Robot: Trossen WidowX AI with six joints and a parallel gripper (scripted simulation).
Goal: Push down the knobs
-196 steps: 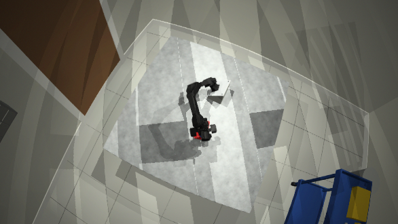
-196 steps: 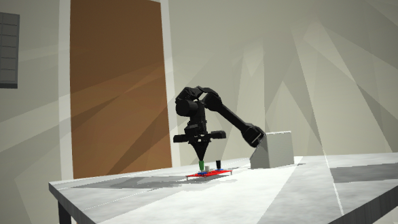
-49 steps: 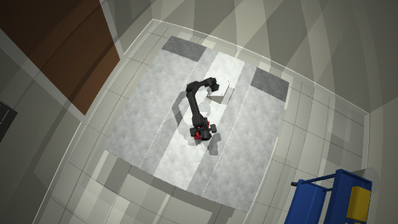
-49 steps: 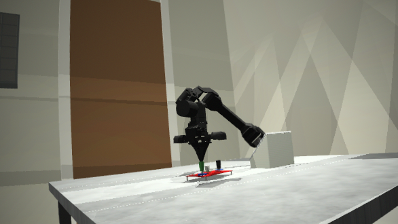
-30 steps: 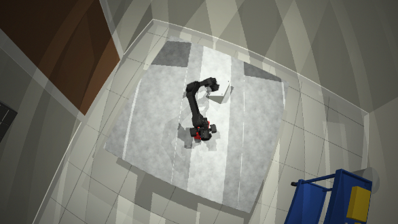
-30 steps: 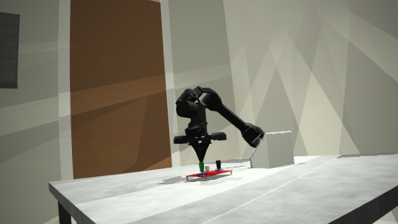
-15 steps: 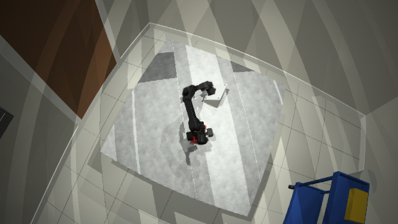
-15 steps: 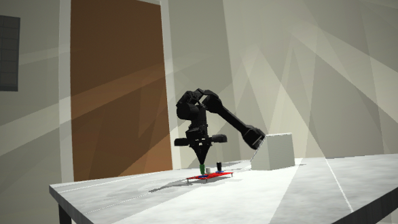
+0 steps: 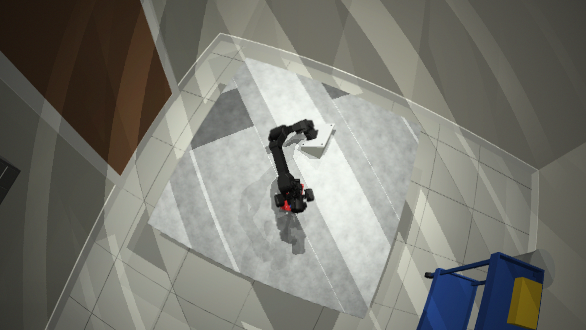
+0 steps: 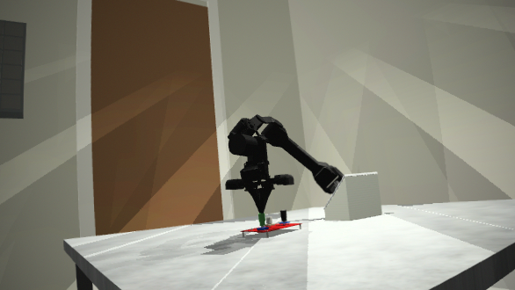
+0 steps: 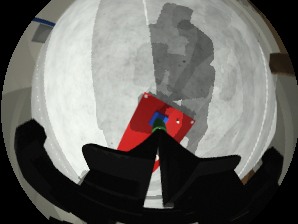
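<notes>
My gripper tip is now 2 cm above the green knob. Round my gripper tip: black knob (10 cm behind, 1 cm to the right, 1 cm below).
</notes>
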